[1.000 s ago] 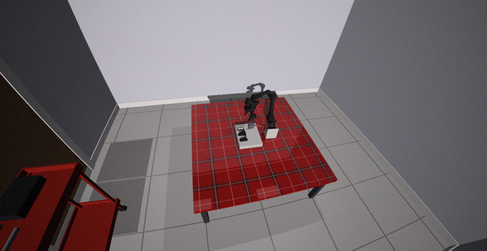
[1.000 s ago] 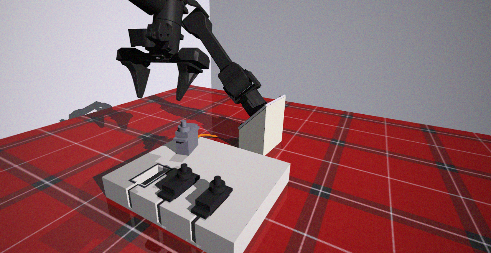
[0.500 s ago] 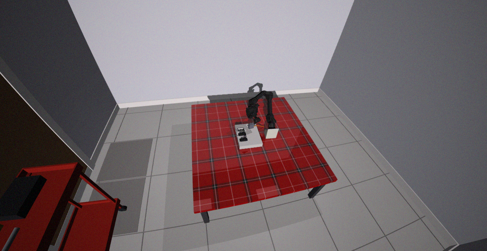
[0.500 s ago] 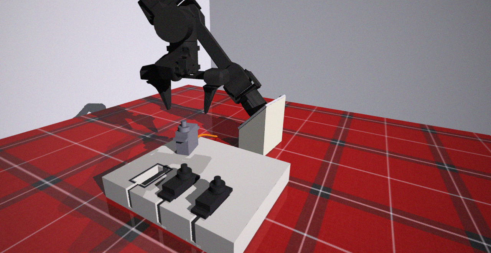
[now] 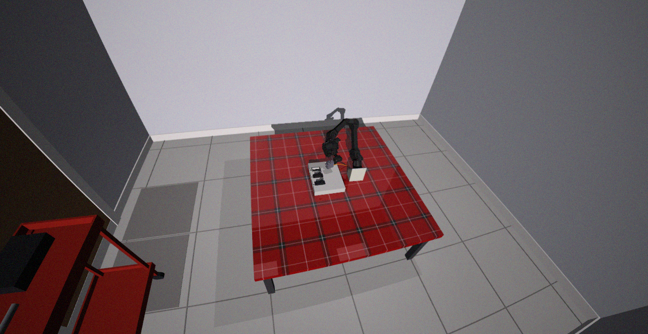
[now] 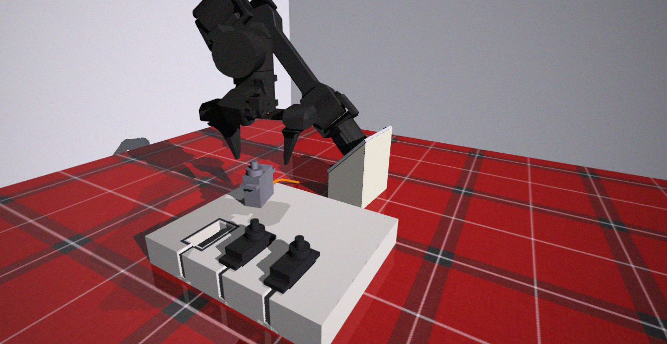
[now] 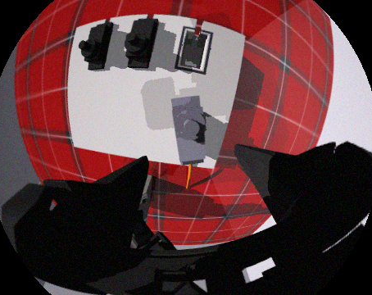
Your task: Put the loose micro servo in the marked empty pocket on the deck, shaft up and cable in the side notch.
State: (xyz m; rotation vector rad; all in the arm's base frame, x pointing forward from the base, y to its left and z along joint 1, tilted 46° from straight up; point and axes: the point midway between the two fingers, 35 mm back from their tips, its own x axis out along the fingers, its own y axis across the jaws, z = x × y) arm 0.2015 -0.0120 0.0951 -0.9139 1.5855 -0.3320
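My gripper tip is 1 cm short of the white deck, 9 cm to the right of it and 9 cm above it.
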